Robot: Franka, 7 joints.
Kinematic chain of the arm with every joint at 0, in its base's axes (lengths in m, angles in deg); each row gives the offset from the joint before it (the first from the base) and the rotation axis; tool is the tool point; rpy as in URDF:
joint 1: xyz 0 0 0.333 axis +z
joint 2: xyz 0 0 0 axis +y
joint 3: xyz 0 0 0.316 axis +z
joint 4: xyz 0.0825 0 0 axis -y
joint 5: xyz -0.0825 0 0.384 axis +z
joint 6: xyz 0 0 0 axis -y
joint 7: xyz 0.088 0 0 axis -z
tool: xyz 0 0 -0.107 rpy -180 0 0
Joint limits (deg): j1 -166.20..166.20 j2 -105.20..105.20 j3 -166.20..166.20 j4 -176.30..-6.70 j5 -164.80..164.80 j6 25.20..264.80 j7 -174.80..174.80
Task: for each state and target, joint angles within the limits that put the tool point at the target. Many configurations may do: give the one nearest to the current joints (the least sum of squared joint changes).
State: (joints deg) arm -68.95 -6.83 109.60 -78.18 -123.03 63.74 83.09
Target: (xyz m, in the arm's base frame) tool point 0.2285 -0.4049 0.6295
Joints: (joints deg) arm -111.19 -2.72 65.63 -112.43 -101.99 39.32 83.09
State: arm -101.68 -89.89 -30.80 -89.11 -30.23 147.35 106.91
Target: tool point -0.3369 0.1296 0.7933
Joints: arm -97.26 -85.80 -37.44 -120.25 -30.08 138.00 106.91
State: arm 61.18 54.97 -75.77 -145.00 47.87 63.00 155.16
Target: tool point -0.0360 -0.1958 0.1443
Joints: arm 24.06 87.75 -62.82 -162.35 50.16 83.96 155.16
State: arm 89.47 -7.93 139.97 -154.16 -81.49 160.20 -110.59
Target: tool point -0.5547 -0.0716 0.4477
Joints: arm 66.57 3.01 117.58 -124.16 -78.95 156.02 -110.59
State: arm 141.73 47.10 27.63 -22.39 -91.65 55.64 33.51
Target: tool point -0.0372 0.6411 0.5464
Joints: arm 101.93 62.30 23.01 -10.05 -89.91 30.37 33.51
